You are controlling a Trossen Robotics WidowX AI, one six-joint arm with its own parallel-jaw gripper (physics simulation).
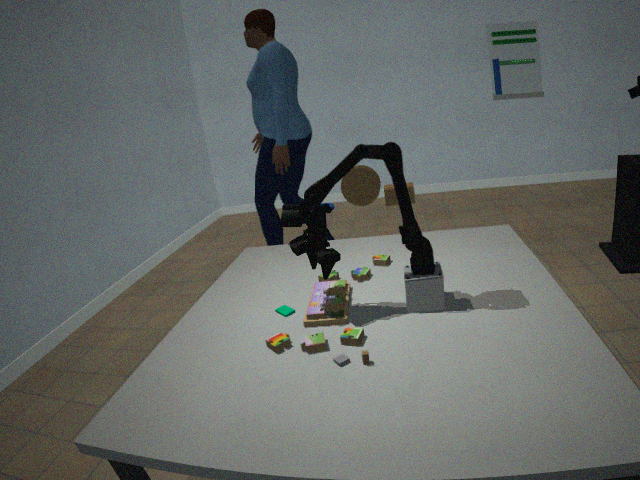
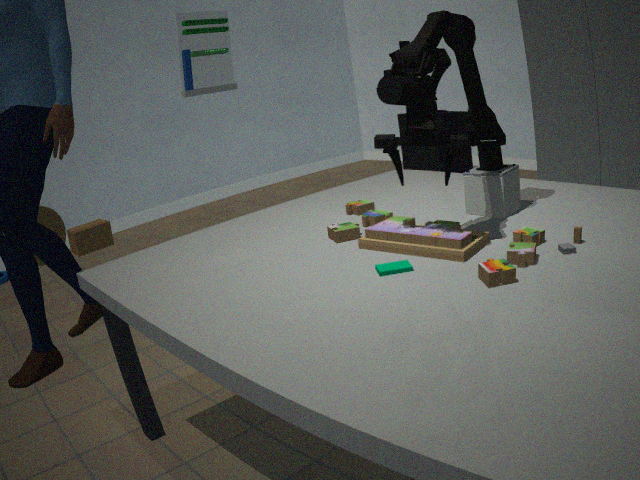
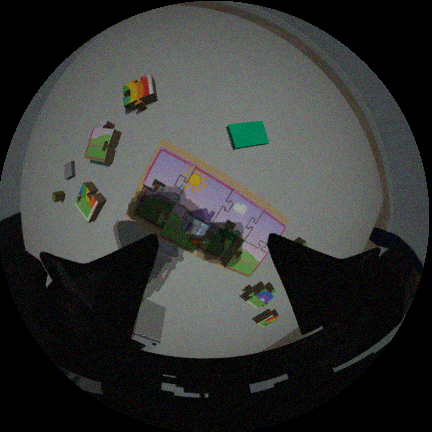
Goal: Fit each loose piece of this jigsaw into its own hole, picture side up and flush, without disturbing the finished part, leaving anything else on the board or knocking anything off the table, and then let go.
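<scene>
My open, empty gripper (image 1: 320,272) (image 2: 424,184) (image 3: 213,237) hangs above the jigsaw board (image 1: 325,323) (image 2: 408,250) (image 3: 215,175). Shadow darkens the board's green row and hides its holes. On one side lie a red-orange piece (image 1: 279,342) (image 2: 497,272) (image 3: 139,93), a pink-green piece (image 1: 314,342) (image 2: 521,253) (image 3: 102,144) and a green-orange piece (image 1: 352,336) (image 2: 528,235) (image 3: 90,201). On the other lie a blue-green piece (image 1: 360,273) (image 2: 376,217) (image 3: 258,295), a smaller-looking red-green piece (image 1: 381,259) (image 2: 359,207) (image 3: 266,318) and a partly hidden green piece (image 1: 328,276) (image 2: 343,231).
A green tile (image 1: 284,310) (image 2: 394,267) (image 3: 248,134) lies beside the board. A grey block (image 1: 341,360) (image 2: 567,248) (image 3: 69,170) and a small wooden block (image 1: 365,357) (image 2: 577,234) (image 3: 58,196) are near the green-orange piece. A person (image 1: 279,98) stands behind the table.
</scene>
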